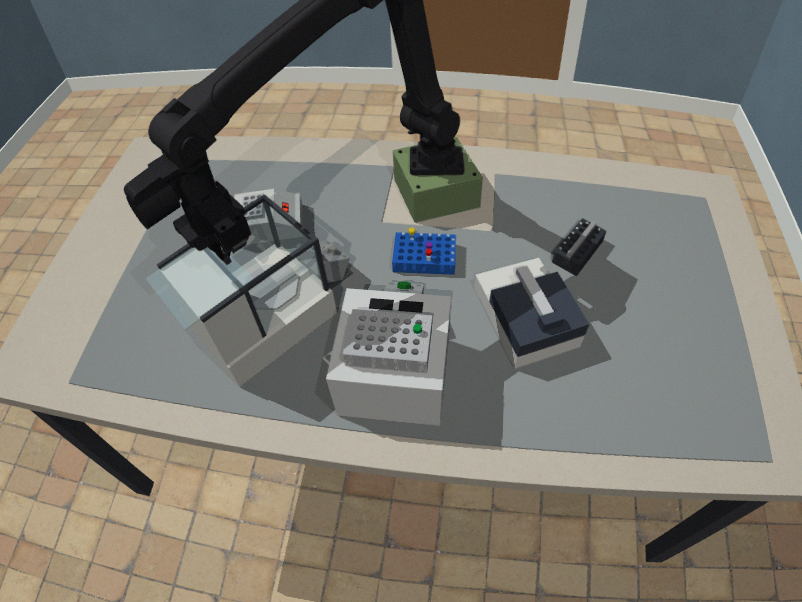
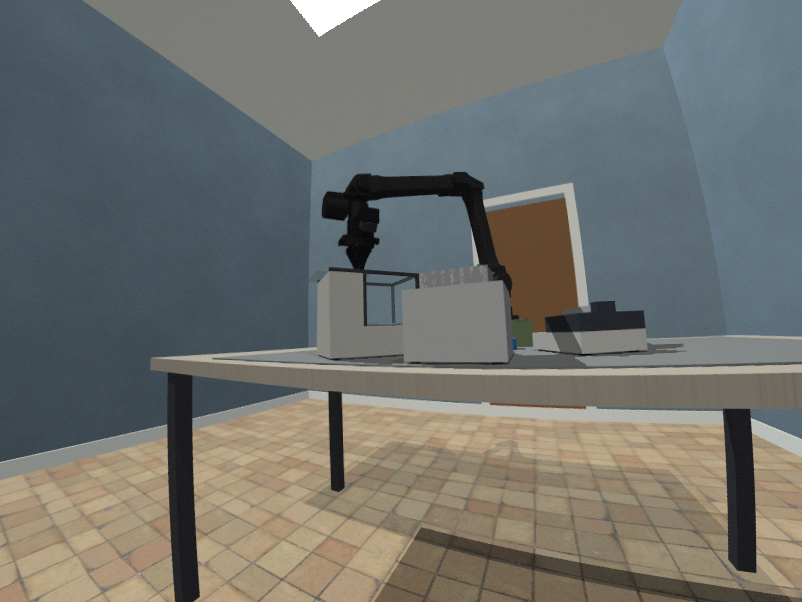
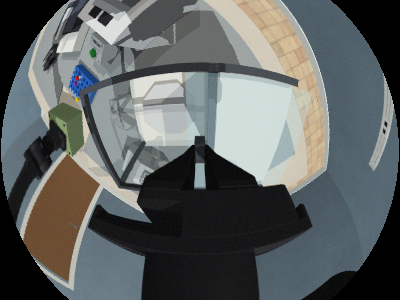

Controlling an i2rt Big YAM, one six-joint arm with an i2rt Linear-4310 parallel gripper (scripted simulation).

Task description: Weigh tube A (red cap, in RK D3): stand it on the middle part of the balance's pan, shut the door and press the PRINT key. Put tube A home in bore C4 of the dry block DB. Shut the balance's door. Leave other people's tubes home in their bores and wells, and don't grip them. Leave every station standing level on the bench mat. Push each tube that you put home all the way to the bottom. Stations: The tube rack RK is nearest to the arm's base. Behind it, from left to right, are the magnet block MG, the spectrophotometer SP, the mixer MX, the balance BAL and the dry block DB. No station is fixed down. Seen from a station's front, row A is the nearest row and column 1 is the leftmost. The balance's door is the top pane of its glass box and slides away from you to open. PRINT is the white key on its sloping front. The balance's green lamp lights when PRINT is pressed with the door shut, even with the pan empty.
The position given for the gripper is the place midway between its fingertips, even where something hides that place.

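A balance (image 1: 290,296) appears in the scene, visible also in image 2 (image 2: 359,312) and in image 3 (image 3: 119,116). With it are a blue rack RK (image 1: 442,261) and a spectrophotometer SP (image 1: 531,328), and the spectrophotometer SP is visible in image 2 (image 2: 604,331) too. There is also a black magnet block MG (image 1: 570,255); image 2 does not show the black magnet block MG, hidden by the spectrophotometer SP. The gripper (image 1: 224,256) is visible as well in image 2 (image 2: 359,275) and in image 3 (image 3: 199,150).
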